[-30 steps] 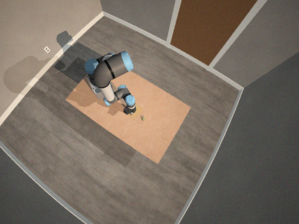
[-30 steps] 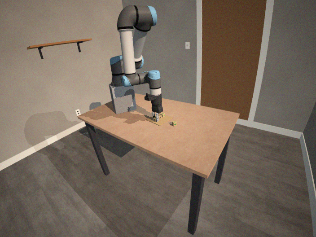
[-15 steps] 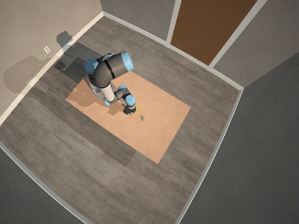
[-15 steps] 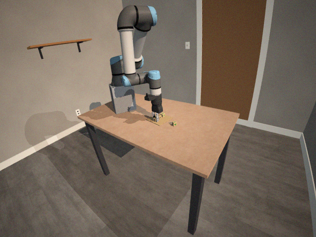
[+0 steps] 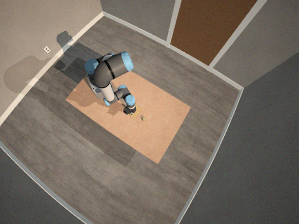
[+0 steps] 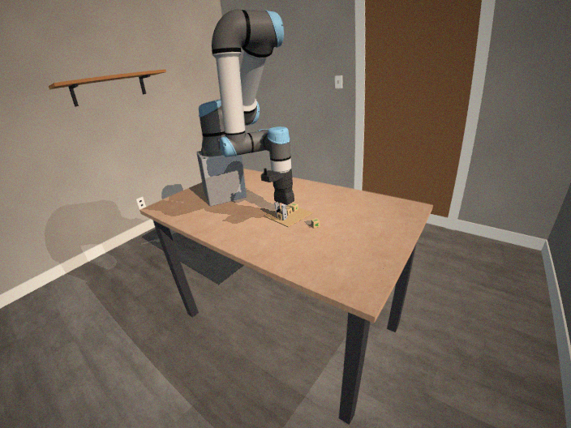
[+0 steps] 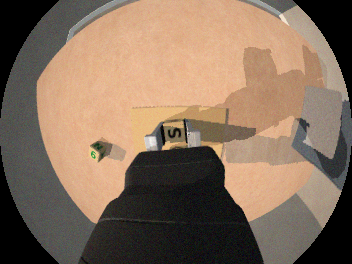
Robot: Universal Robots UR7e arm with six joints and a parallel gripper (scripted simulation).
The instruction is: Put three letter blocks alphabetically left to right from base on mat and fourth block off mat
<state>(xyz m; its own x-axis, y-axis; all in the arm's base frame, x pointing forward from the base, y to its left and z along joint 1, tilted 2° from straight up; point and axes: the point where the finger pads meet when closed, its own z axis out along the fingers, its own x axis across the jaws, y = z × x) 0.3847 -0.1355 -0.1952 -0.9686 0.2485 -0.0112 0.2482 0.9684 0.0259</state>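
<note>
Now: hand 1 cm short of the tan mat, 4 cm to the right of it and 2 cm above it.
</note>
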